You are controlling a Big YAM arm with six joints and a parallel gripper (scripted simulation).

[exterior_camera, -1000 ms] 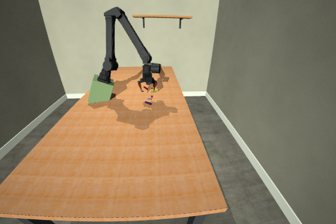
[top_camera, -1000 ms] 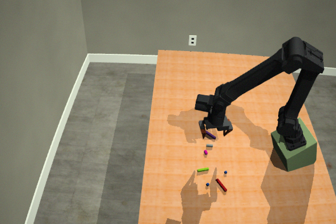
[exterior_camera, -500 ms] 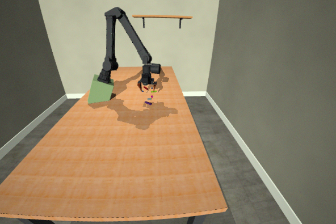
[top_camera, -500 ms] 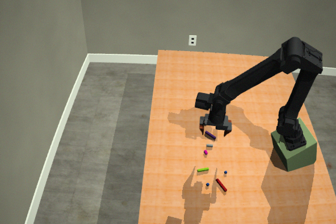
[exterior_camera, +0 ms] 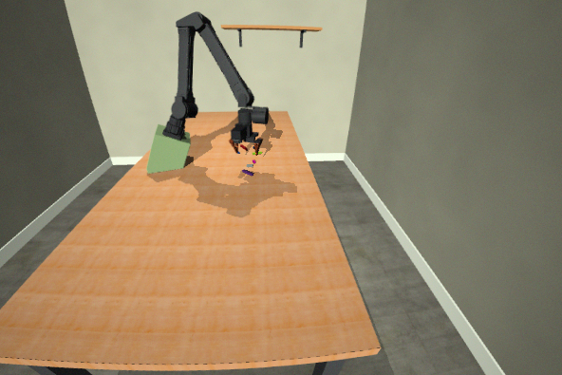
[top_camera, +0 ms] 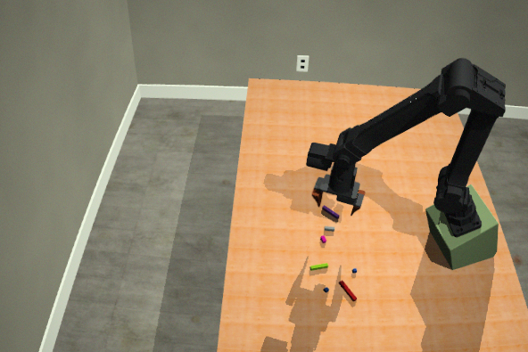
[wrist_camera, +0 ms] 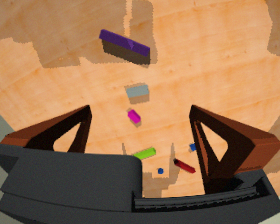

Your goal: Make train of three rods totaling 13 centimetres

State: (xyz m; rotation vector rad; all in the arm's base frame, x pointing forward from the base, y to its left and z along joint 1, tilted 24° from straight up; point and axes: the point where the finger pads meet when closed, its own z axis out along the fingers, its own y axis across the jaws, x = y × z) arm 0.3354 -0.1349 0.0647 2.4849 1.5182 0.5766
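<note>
Right now the magenta rod is 40 mm ahead of my hand, 50 mm to the left of it and 80 mm below it. Round my hand: lime rod (70 mm ahead, 150 mm to the left, 80 mm below); then grey rod (10 mm ahead, 10 mm to the left, 80 mm below); then purple rod (50 mm to the right, 80 mm below).
</note>
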